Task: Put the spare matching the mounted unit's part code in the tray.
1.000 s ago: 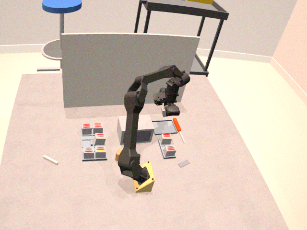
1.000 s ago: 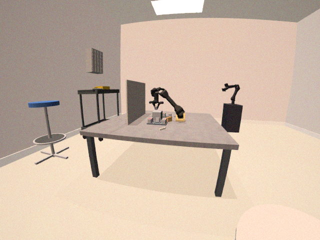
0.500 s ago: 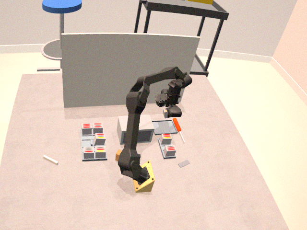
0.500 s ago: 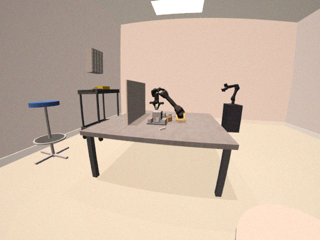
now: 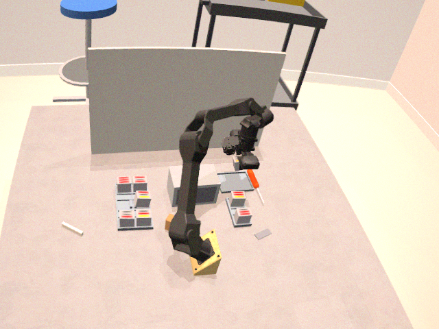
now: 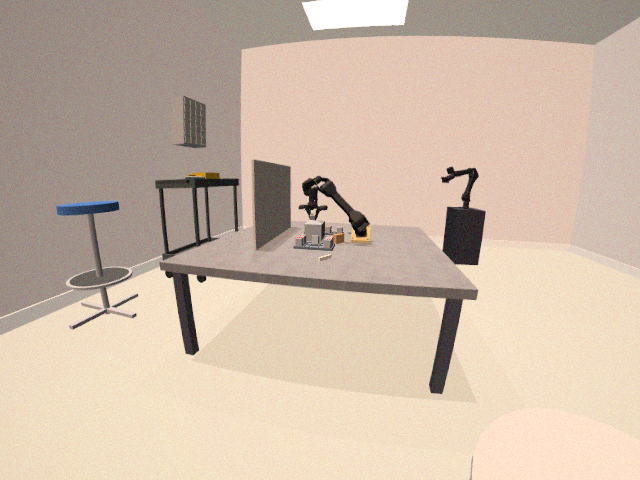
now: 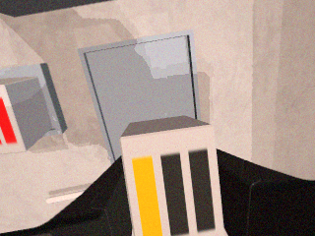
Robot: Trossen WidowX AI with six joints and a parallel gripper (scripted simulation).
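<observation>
Now: gripper tip 8 cm above the flat grey tray. From my gripper tip the other things lie so: tall grey panel: 21 cm ahead, 17 cm to the left, 14 cm above; spare block: 3 cm above; mounted unit: 4 cm behind, 19 cm to the left, 3 cm below.
</observation>
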